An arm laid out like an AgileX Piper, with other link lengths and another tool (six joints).
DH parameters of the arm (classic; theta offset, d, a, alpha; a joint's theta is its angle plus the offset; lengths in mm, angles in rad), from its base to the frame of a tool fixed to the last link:
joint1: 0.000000 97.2 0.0 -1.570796
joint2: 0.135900 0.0 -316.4 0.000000
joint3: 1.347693 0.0 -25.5 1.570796
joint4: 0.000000 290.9 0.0 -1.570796
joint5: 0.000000 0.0 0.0 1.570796
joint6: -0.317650 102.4 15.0 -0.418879
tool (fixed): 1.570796 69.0 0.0 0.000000
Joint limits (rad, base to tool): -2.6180..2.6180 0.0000..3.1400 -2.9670..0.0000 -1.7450..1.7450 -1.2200..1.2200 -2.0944..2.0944
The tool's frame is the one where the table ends.
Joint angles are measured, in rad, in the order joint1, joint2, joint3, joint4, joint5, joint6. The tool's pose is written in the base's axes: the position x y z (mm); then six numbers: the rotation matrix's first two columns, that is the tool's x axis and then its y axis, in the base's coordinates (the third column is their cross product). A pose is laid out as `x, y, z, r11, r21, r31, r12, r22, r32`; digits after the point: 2 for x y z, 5 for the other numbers.
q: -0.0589, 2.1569, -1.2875, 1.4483, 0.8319, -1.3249
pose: 481.65, 109.13, 59.08, -0.72579, 0.34598, 0.59459, 0.66486, 0.13089, 0.73541
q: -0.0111, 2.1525, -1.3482, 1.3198, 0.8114, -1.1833
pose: 484.36, 126.99, 66.90, -0.71910, 0.34586, 0.60272, 0.68324, 0.19365, 0.70405
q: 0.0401, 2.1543, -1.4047, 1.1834, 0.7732, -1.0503
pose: 487.68, 143.45, 69.16, -0.71577, 0.37105, 0.59161, 0.69216, 0.26450, 0.67153
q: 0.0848, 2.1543, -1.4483, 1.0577, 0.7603, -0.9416
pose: 486.88, 158.11, 71.52, -0.72130, 0.38251, 0.57742, 0.69059, 0.33342, 0.64180
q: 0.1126, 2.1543, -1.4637, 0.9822, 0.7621, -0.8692
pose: 482.49, 167.43, 70.61, -0.71503, 0.38815, 0.58144, 0.69874, 0.37026, 0.61211
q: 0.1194, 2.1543, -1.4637, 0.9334, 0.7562, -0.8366
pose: 480.00, 166.74, 66.69, -0.71104, 0.40225, 0.57673, 0.70307, 0.39424, 0.59184
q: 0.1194, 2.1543, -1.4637, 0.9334, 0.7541, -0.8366
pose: 480.33, 166.61, 66.63, -0.71126, 0.40370, 0.57544, 0.70281, 0.39373, 0.59248
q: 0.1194, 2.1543, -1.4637, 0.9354, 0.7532, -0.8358
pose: 480.58, 166.75, 66.80, -0.71027, 0.40447, 0.57612, 0.70378, 0.39119, 0.59302
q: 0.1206, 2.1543, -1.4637, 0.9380, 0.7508, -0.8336
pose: 480.90, 167.46, 67.01, -0.70884, 0.40588, 0.57689, 0.70515, 0.38760, 0.59374
